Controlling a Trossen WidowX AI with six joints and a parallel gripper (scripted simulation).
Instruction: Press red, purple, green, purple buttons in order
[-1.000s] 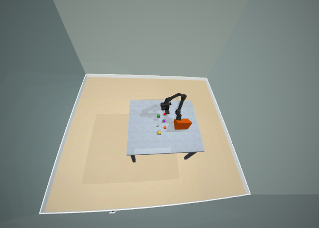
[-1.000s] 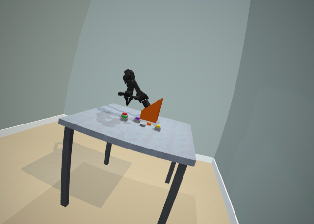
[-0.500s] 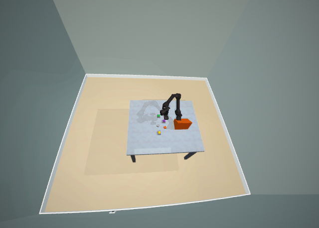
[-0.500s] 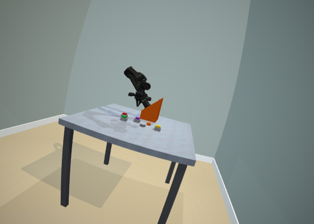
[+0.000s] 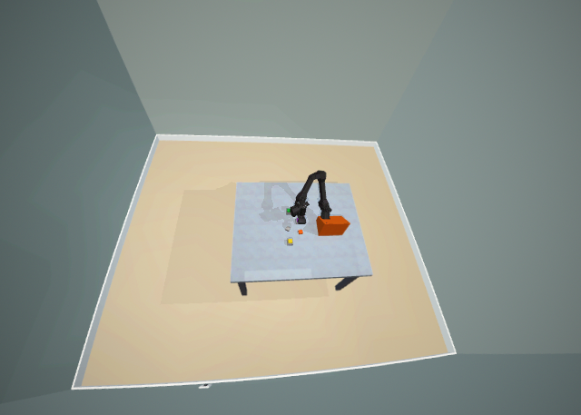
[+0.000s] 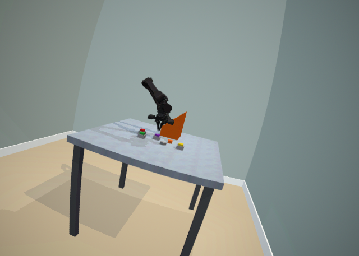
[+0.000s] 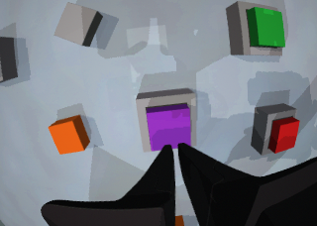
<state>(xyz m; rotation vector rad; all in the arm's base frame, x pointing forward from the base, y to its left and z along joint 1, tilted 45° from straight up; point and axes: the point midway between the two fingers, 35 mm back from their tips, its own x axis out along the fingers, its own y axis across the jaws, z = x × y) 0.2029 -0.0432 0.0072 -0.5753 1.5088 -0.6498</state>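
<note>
The purple button lies 30 mm below my gripper tip. The rest, counted from my gripper tip: small orange block: 100 mm to the left, 50 mm below; then green button: 80 mm ahead, 100 mm to the right, 30 mm below; then red button: 30 mm behind, 120 mm to the right, 30 mm below.
</note>
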